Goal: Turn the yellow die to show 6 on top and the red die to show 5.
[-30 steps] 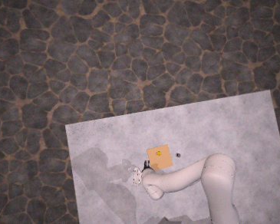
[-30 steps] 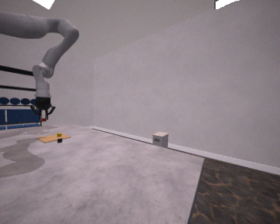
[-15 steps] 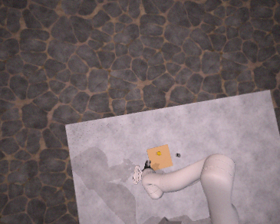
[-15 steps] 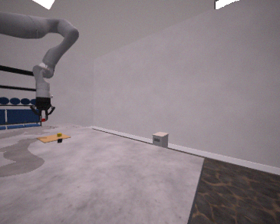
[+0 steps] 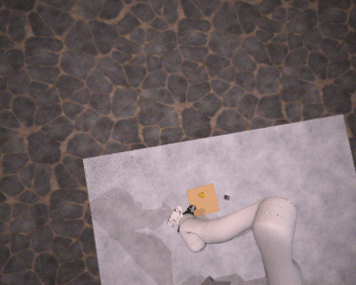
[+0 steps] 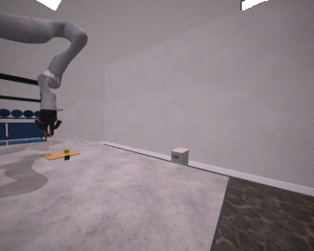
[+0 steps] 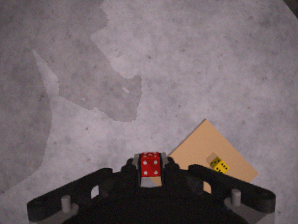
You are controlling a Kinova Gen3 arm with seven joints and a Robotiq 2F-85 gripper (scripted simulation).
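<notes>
My hand is 120 mm above the tan mat, 110 mm to the left of it and 20 mm short of it. Also, from my hand: yellow die 110 mm to the right, 100 mm below, 50 mm ahead; then red die 10 mm below; then black die 230 mm to the right, 110 mm below, 10 mm ahead.
</notes>
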